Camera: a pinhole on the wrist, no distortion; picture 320 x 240 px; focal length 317.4 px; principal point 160.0 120.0 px. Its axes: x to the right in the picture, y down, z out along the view. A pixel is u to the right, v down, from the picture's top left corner.
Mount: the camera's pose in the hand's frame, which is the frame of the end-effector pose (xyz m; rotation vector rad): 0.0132 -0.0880 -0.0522 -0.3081 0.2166 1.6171
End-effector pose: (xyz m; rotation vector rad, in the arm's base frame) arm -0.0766 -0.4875 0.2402 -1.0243 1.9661 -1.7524
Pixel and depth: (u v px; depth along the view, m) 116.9 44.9 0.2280
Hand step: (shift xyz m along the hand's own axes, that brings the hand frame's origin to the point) 0.0533 -0.0397 0.1756
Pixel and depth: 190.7 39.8 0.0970
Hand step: 0.0306 -0.0461 0.0374
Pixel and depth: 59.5 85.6 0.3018
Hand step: 0.0305 -0.0783 0.2654
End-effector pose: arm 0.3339 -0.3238 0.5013 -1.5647 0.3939 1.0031
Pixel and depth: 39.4 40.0 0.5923
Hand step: 0.1340 -0.0983 0.5874
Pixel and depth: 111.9 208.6 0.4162
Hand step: -0.1272 -0.0212 0.3559
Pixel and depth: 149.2 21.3 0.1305
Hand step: 0.0451 -0.0471 0.0743
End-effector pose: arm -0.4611 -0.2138 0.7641 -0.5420 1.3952 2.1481
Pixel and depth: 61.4 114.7 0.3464
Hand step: 0.0014 -0.0772 0.3102
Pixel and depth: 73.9 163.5 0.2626
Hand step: -0.0365 -0.0729 0.2173
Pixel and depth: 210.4 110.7 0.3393
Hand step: -0.0024 0.0732 0.2509
